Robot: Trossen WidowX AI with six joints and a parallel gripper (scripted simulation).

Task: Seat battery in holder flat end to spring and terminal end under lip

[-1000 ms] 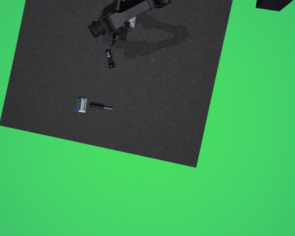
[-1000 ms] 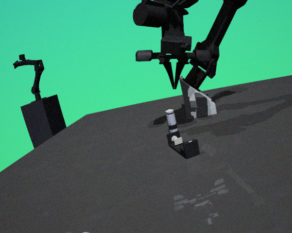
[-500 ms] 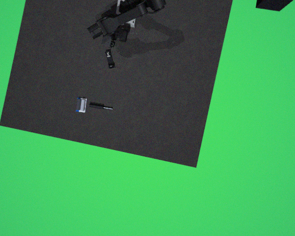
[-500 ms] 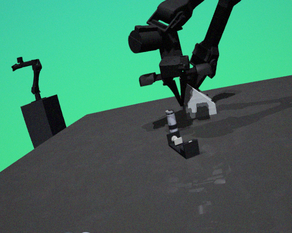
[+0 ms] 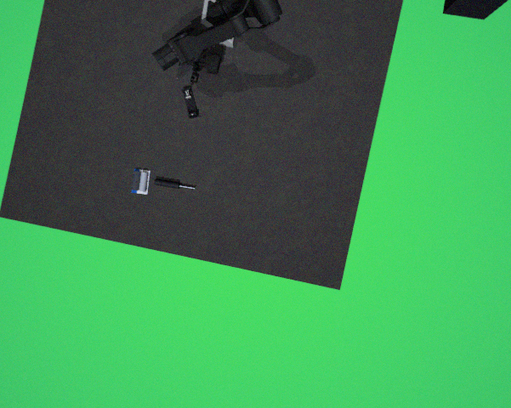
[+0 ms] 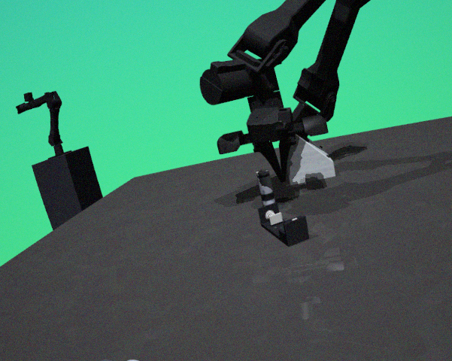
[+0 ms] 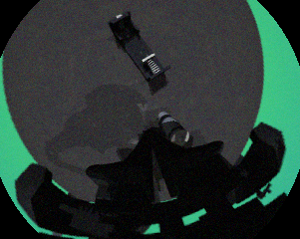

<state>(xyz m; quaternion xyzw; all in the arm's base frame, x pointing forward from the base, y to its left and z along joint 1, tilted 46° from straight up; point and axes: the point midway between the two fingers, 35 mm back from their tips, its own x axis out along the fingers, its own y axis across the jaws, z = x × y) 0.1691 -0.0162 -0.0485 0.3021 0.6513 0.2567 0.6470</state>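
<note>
My gripper tip is 30 mm to the left of the battery and 10 mm above it. Round my gripper tip: screwdriver 430 mm ahead, 10 mm to the right, 30 mm below.
</note>
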